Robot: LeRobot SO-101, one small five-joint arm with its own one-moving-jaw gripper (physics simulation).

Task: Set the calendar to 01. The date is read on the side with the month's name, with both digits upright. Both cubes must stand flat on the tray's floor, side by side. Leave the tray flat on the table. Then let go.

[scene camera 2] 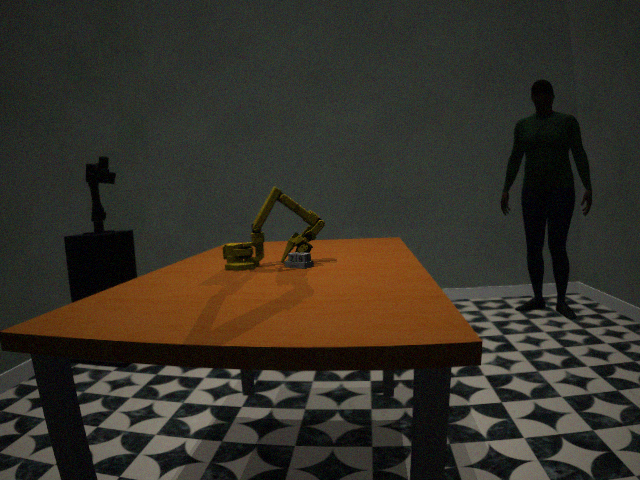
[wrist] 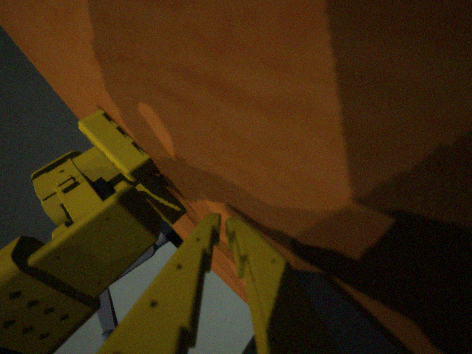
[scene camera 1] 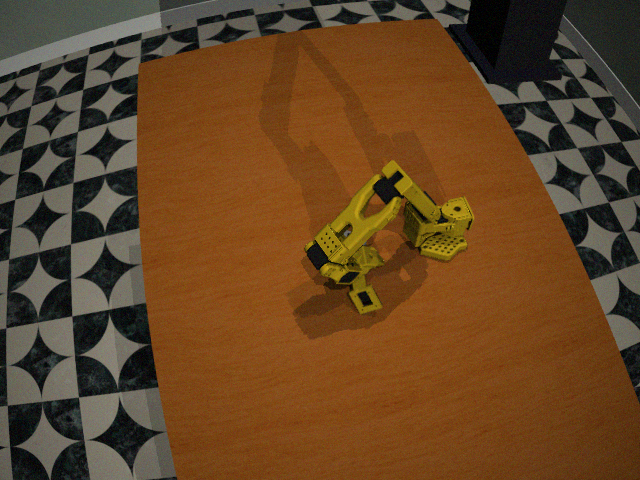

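The calendar's light grey tray (scene camera 2: 299, 265) stands on the table in the scene camera 2 view. Its two cubes sit side by side in it; the marks facing this camera look like 2 and 9, but are too small to be sure. Whether the month's name is on this side cannot be told. In the scene camera 1 view the arm hides the calendar. A dark grey surface, apparently part of the calendar (wrist: 345, 312), shows at the lower right in the wrist view, beside the right jaw. My gripper (wrist: 223, 219) (scene camera 2: 283, 260) is shut and empty, tips low beside the calendar on the arm-base side.
The yellow arm base (scene camera 1: 442, 227) (scene camera 2: 240, 256) stands on the wooden table (scene camera 1: 232, 387) (scene camera 2: 361, 310). A dark pedestal (scene camera 1: 511, 41) (scene camera 2: 100, 263) stands beyond the table's edge. A person (scene camera 2: 547, 155) stands at the right in the scene camera 2 view.
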